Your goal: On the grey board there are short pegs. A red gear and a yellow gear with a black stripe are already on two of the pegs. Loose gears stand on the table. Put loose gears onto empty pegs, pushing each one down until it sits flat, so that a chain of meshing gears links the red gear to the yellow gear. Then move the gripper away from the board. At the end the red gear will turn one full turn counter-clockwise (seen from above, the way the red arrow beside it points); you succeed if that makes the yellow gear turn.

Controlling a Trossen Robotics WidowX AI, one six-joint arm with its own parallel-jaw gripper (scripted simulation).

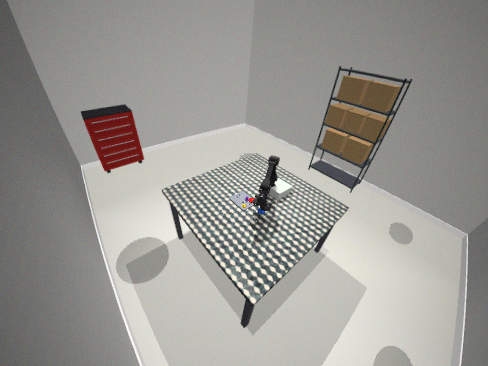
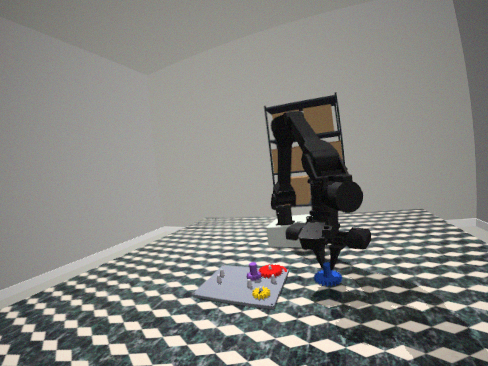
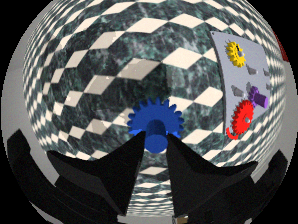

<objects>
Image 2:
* my gripper
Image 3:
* my gripper
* blue gear: held by my gripper
</objects>
